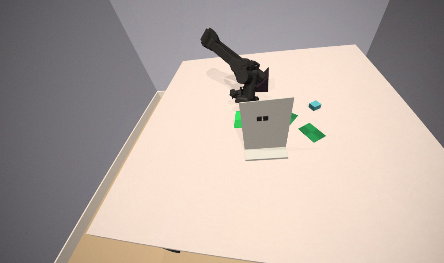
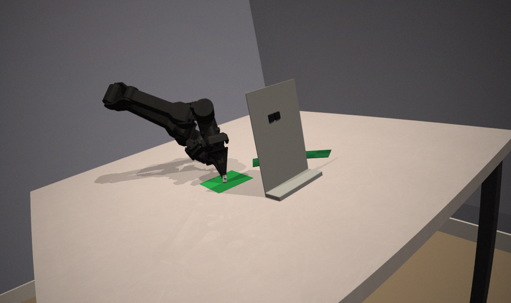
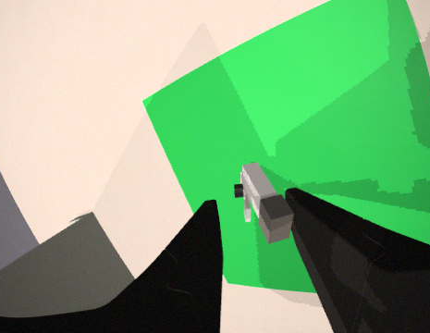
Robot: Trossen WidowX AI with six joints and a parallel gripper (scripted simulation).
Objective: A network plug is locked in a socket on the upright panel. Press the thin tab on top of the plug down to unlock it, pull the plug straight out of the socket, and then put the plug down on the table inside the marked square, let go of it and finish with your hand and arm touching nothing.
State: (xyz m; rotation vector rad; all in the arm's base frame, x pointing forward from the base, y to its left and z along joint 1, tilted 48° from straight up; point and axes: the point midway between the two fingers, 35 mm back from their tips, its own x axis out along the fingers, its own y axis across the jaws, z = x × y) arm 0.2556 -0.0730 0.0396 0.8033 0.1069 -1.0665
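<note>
Now: the grey network plug right at my gripper tip. Round my gripper tip: bright green marked square 10 mm behind, 20 mm below; grey upright panel 190 mm ahead, 90 mm to the left, 100 mm above; dark green board 80 mm ahead, 290 mm to the left, 20 mm below.
</note>
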